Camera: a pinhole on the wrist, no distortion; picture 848 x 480 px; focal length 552.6 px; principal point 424.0 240.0 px. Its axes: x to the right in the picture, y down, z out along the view. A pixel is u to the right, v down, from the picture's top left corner.
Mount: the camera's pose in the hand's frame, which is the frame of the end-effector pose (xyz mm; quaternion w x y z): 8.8 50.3 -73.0 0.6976 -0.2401 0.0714 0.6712
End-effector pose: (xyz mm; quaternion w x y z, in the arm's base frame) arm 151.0 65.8 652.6 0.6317 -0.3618 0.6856 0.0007
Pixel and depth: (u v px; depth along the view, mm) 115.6 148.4 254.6
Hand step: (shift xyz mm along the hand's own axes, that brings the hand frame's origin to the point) -19.5 32.5 219.7
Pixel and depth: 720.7 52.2 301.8
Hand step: 55.5 328.2 147.1
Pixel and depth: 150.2 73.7 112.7
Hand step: 11.7 49.0 57.2
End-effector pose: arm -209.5 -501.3 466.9 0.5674 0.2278 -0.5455 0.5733
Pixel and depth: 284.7 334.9 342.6
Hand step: -132.3 119.0 249.0
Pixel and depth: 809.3 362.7 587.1
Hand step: -212.2 670.5 236.5
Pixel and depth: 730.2 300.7 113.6
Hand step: -23.0 155.8 -3.2
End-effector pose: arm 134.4 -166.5 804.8 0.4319 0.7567 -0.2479 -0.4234
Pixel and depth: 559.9 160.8 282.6
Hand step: -8.7 235.4 154.5
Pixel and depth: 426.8 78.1 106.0
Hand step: 15.4 97.0 26.9
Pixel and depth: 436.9 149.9 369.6
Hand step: -14.2 218.3 261.0
